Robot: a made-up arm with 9 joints.
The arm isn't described. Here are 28 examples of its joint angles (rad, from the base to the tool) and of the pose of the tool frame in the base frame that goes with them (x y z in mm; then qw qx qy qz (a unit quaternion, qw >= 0)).
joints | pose
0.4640 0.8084 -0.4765 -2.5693 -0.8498 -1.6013 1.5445 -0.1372 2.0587 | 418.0 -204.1 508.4 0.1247 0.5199 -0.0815 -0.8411
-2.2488 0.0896 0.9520 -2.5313 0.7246 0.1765 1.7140 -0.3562 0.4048 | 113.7 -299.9 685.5 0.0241 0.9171 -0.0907 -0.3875
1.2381 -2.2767 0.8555 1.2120 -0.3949 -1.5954 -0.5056 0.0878 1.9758 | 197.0 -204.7 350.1 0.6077 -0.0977 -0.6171 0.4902
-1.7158 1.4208 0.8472 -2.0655 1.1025 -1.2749 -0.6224 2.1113 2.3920 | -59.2 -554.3 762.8 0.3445 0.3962 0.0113 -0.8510
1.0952 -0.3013 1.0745 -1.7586 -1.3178 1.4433 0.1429 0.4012 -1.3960 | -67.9 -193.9 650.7 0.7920 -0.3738 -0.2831 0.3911
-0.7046 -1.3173 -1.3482 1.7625 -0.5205 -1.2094 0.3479 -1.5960 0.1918 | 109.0 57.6 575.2 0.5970 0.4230 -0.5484 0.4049
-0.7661 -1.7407 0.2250 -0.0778 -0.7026 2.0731 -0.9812 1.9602 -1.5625 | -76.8 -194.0 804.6 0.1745 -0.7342 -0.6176 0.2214
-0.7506 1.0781 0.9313 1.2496 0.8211 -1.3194 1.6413 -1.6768 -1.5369 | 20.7 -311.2 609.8 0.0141 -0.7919 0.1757 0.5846
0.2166 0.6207 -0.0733 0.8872 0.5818 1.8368 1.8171 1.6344 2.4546 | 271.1 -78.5 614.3 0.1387 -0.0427 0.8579 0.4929
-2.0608 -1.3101 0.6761 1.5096 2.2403 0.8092 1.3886 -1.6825 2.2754 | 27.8 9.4 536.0 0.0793 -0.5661 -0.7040 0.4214
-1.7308 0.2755 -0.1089 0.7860 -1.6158 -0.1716 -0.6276 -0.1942 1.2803 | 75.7 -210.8 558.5 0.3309 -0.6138 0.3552 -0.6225
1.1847 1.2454 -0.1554 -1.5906 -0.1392 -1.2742 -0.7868 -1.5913 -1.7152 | 337.1 -224.7 881.2 0.9066 -0.0282 0.3883 0.1630
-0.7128 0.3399 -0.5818 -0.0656 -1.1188 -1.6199 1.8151 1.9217 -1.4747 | 375.6 -294.7 589.2 0.4379 -0.5679 -0.6956 0.0418
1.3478 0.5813 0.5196 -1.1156 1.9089 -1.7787 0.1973 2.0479 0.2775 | 101.7 9.0 876.0 0.3875 -0.1396 -0.8240 0.3892
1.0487 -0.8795 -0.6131 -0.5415 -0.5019 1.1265 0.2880 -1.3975 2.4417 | -61.1 -228.2 578.5 0.4142 0.7846 0.3774 0.2653
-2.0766 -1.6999 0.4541 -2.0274 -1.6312 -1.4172 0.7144 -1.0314 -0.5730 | 301.6 -75.6 538.7 0.0524 0.4252 0.4092 0.8056
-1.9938 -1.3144 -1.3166 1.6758 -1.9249 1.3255 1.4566 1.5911 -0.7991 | 25.1 -20.8 559.0 0.8516 -0.1647 -0.0164 0.4974
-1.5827 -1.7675 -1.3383 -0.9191 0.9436 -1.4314 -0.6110 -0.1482 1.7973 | 58.1 8.3 815.6 0.4583 0.1150 -0.8338 -0.2854
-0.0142 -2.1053 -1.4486 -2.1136 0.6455 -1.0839 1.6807 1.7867 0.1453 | -321.9 -193.8 638.4 0.5935 0.0593 -0.7849 0.1679
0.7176 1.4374 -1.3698 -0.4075 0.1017 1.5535 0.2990 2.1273 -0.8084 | 371.8 -258.0 530.8 0.6602 0.4664 -0.0516 0.5864
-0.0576 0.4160 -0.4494 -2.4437 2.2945 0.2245 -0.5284 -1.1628 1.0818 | 422.3 -138.8 559.6 0.6494 0.0028 0.3523 0.6739
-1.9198 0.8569 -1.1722 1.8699 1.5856 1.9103 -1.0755 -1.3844 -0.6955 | -32.2 -537.7 481.0 0.4706 -0.0304 -0.1233 0.8732
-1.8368 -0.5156 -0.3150 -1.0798 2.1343 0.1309 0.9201 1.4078 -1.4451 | 276.6 48.2 554.0 0.7602 0.1735 -0.4757 -0.4071
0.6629 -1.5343 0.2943 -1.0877 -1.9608 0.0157 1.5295 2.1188 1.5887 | -275.8 -346.4 582.9 0.2244 0.3568 -0.6603 0.6216
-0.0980 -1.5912 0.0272 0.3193 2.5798 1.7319 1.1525 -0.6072 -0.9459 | -185.8 -256.2 661.7 0.3893 0.1904 0.4605 0.7747
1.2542 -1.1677 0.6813 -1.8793 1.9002 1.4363 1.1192 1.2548 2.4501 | -161.1 -213.9 598.0 0.6963 0.2045 -0.5025 -0.4699
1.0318 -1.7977 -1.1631 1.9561 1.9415 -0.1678 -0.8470 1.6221 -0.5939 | -11.9 -191.1 294.9 0.6031 -0.3803 -0.6855 -0.1475
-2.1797 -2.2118 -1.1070 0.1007 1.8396 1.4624 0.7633 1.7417 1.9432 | 89.1 130.9 896.1 0.6721 -0.0871 -0.3500 -0.6466
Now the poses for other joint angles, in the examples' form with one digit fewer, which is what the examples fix.
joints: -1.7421 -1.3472 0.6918 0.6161 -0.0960 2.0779 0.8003 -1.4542 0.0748
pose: 156 47 673 0.151 -0.074 0.096 0.981
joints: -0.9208 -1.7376 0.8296 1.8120 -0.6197 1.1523 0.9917 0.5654 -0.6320
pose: -107 -9 581 0.722 -0.257 -0.604 -0.219
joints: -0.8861 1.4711 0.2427 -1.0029 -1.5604 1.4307 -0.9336 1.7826 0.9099
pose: 6 -547 549 0.137 0.103 -0.951 0.257
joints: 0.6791 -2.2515 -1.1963 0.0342 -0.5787 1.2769 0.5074 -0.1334 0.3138
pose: -42 -330 383 0.304 -0.060 -0.736 0.602
